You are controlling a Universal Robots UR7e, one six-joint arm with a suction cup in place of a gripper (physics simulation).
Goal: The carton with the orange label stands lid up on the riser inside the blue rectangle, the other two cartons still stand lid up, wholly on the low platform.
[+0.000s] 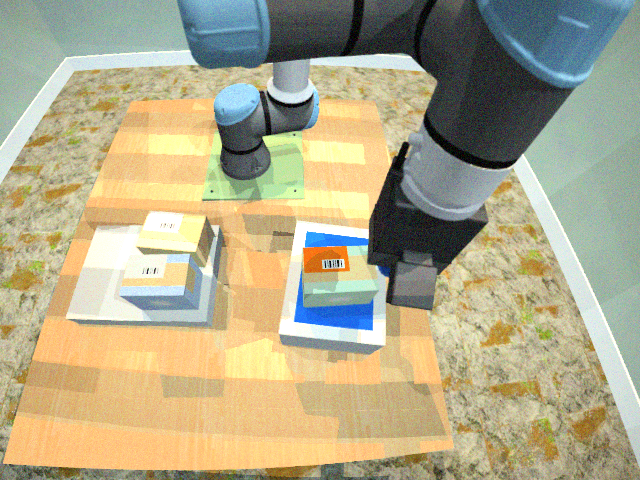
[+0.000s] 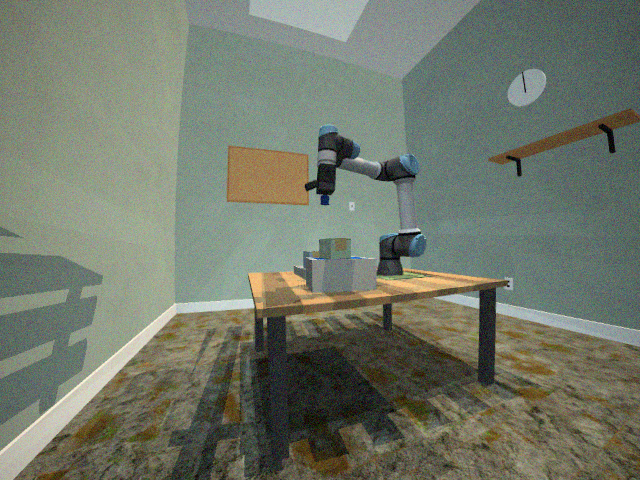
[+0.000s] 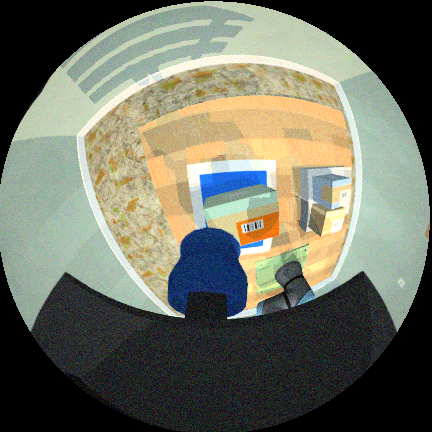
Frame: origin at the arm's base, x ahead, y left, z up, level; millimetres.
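Seen in the pictures: hand, its tool point: (image 2: 324,204) (image 3: 209,253); arm's base, origin of its link: (image 1: 246,161) (image 2: 389,273) (image 3: 287,271).
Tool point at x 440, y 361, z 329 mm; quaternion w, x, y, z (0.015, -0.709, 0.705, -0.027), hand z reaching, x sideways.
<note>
Offsets run from my tool point to a thing's top centre. Level surfaces: height alone.
The carton with the orange label @[47 mm back, 55 mm right, 134 mm down] (image 1: 338,291) (image 2: 330,249) (image 3: 242,207) stands label up on the riser @[63 mm back, 51 mm right, 216 mm down] (image 1: 330,341) (image 2: 343,274) (image 3: 271,172), over the blue rectangle @[63 mm back, 51 mm right, 216 mm down] (image 1: 336,316) (image 3: 230,179). Blue shows in front of and behind it; whether its right side is inside is hard to tell. A blue-sided carton @[4 mm ahead, 403 mm right, 190 mm down] (image 1: 160,300) (image 3: 325,191) and a cream carton @[105 mm back, 419 mm right, 207 mm down] (image 1: 188,235) (image 3: 320,220) stand label up on the low platform @[35 mm back, 488 mm right, 288 mm down] (image 1: 98,273) (image 3: 305,182); the cream one hides part of the platform's back edge. My suction gripper (image 1: 383,270) (image 2: 324,202) (image 3: 209,237) is off and holds nothing, high above the riser.
The wooden table @[336 mm down] (image 1: 170,413) (image 2: 439,286) (image 3: 285,112) bears the riser and the platform. The arm's base stands on a green plate (image 1: 284,186) (image 3: 265,282) at the back. A wall shelf (image 2: 563,136) and a cork board (image 2: 267,175) hang on the walls.
</note>
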